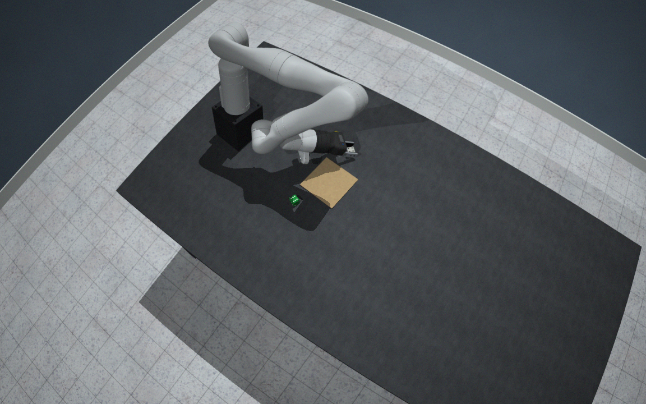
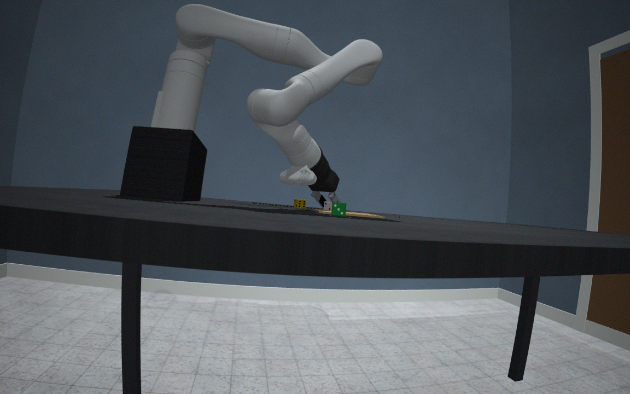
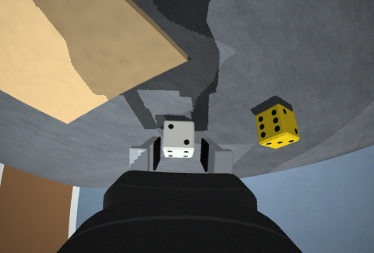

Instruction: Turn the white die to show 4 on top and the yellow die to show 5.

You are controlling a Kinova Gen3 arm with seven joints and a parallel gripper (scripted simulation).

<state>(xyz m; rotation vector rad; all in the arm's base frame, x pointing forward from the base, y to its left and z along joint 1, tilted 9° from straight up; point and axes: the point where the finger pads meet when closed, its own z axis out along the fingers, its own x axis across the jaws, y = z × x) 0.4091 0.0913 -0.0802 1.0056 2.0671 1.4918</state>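
My gripper is now 10 mm above the white die. From my hand the other things lie so: green die (80 mm behind, 260 mm to the right, 10 mm below); then yellow die (70 mm behind, 40 mm to the left, 10 mm below); then tan mat (10 mm behind, 140 mm to the right, 20 mm below).
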